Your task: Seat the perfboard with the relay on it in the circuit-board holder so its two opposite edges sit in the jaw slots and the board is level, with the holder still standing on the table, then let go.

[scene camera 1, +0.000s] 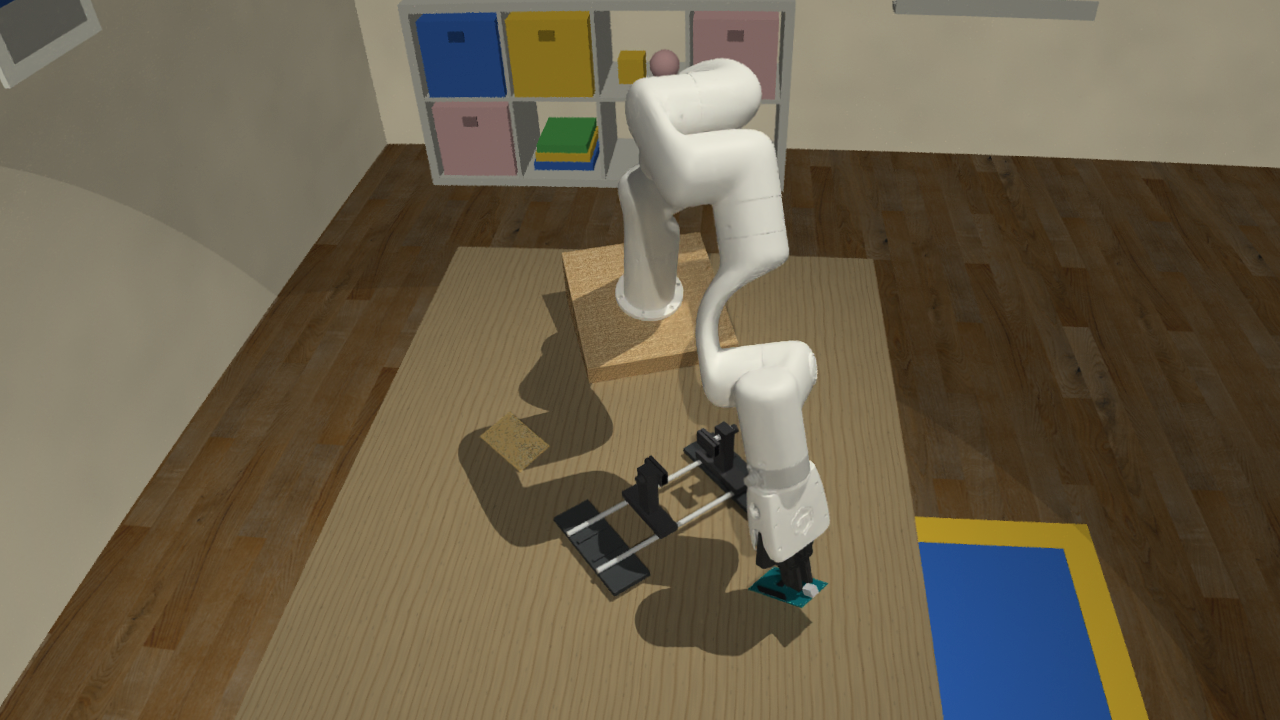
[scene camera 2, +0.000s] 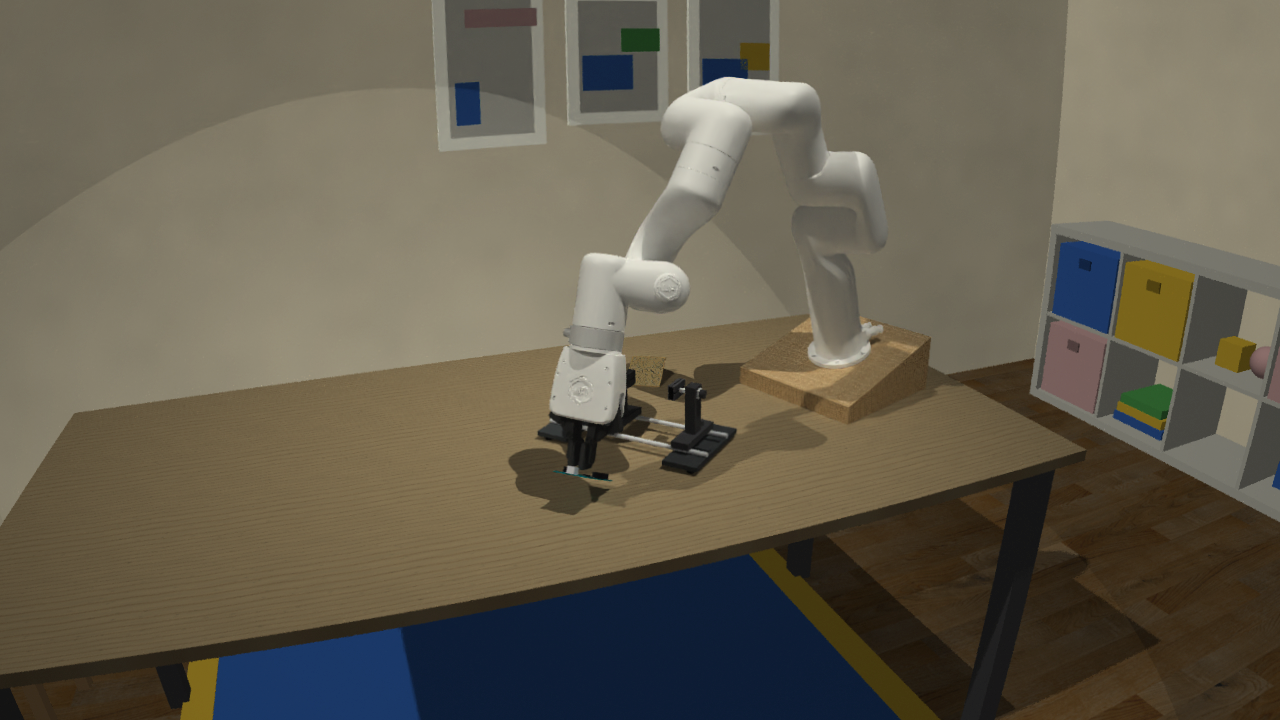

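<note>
The teal perfboard (scene camera 1: 793,600) (scene camera 2: 586,476), with a white block and dark parts on it, hangs a little above the table in my gripper, near level with a slight tilt in the scene camera 2 view. My gripper (scene camera 1: 795,582) (scene camera 2: 580,465) points down, shut on the perfboard; which part the fingers pinch is too small to tell. The black circuit-board holder (scene camera 1: 590,537) (scene camera 2: 693,458) stands on the table, apart from the board, with two rails and two upright jaw posts. My arm partly hides its far base in the scene camera 1 view and one jaw post in the scene camera 2 view.
A tan speckled block (scene camera 1: 514,441) (scene camera 2: 647,369) lies behind the holder. The arm stands on a wooden base block (scene camera 1: 644,358) (scene camera 2: 805,385). The table's front edge runs beyond the board in the scene camera 2 view. A blue and yellow mat (scene camera 1: 1011,617) lies on the floor.
</note>
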